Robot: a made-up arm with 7 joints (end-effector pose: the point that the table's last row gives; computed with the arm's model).
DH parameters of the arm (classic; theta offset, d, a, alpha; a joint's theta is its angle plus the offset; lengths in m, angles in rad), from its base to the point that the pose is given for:
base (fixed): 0 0.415 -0.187 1.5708
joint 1: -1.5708 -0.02 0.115 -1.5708
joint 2: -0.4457 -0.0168 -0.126 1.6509
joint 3: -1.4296 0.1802 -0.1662 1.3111
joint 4: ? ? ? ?
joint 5: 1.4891 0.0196 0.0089 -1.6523
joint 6: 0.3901 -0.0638 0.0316 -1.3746
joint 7: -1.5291 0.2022 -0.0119 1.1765
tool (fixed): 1.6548 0.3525 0 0
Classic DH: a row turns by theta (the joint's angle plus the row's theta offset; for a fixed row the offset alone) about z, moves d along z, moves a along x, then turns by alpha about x.
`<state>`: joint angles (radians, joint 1 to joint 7).
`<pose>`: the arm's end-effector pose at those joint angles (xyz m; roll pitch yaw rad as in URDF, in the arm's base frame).
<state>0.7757 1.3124 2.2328 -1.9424 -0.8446 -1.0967 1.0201</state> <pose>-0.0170 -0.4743 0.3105 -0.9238 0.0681 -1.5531</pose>
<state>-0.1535 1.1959 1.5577 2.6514 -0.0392 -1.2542 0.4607</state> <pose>-0.2505 0.0435 0.2910 -1.4664 0.2354 0.1932</pose>
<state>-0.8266 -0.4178 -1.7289 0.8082 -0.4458 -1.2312 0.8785</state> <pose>-0.4685 -0.1834 0.2689 -1.7900 0.0733 2.3268</pose>
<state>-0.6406 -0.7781 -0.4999 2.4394 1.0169 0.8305 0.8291</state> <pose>0.2693 0.3726 0.7342 1.3261 -1.0112 2.4091</pose>
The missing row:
joint 4: -1.529 0.141 0.07 -1.414
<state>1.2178 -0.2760 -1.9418 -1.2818 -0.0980 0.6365 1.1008</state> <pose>-0.3464 -0.2500 0.7490 0.7843 -0.4617 -1.6433</pose>
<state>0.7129 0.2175 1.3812 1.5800 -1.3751 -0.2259 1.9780</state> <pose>-0.0887 0.1351 0.4636 1.2803 0.0678 1.8444</pose>
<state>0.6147 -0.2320 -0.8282 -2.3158 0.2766 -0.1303 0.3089</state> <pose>-0.3292 -0.1608 0.9710 0.4073 0.1073 -2.6176</pose>
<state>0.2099 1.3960 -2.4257 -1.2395 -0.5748 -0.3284 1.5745</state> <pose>-0.3608 -0.3388 0.0138 -0.5008 1.2054 -2.3537</pose>
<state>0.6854 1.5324 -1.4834 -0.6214 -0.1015 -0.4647 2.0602</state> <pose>-0.0062 0.0145 -0.1112 -3.0126 0.5662 0.7650</pose>
